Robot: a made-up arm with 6 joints.
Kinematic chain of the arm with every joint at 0, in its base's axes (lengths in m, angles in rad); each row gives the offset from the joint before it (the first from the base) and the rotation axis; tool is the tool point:
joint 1: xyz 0 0 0.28 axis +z
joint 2: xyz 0 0 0 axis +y
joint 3: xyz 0 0 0.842 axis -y
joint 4: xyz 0 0 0 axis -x
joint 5: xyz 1.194 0 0 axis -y
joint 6: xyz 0 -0.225 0 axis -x
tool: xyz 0 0 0
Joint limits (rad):
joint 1: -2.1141..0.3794
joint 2: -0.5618..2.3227
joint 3: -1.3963..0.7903
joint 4: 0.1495..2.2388
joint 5: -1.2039..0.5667
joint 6: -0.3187..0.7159
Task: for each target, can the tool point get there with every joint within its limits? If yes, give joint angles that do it. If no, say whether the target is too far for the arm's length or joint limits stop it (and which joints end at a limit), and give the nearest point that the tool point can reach.
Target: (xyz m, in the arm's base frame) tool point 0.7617 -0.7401 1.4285
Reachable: yes | joints -0.7917 -0.1331 -0.0571 1.6686 -0.5640 0.1429
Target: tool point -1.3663 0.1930 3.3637
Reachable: no: too far | nearest point -0.4051 0.0572 2.2070 | short by 1.510 m
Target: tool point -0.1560 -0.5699 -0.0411
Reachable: yes | joints -1.8757 0.2160 -1.1959 1.6701 -0.3984 0.3540
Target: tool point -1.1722 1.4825 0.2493
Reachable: no: joint limits stop it (at a limit: joint 2, joint 4) | nearest point -0.3675 0.4647 -0.0273 | short by 1.327 m
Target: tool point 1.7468 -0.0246 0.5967
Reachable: yes | joints -0.0755 0.7462 0.3302 2.0677 -0.8137 0.5760
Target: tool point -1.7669 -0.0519 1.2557
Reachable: no: joint limits stop it (at a limit: joint 1, joint 4) | nearest point -0.6856 -0.7049 1.2557 | short by 1.263 m
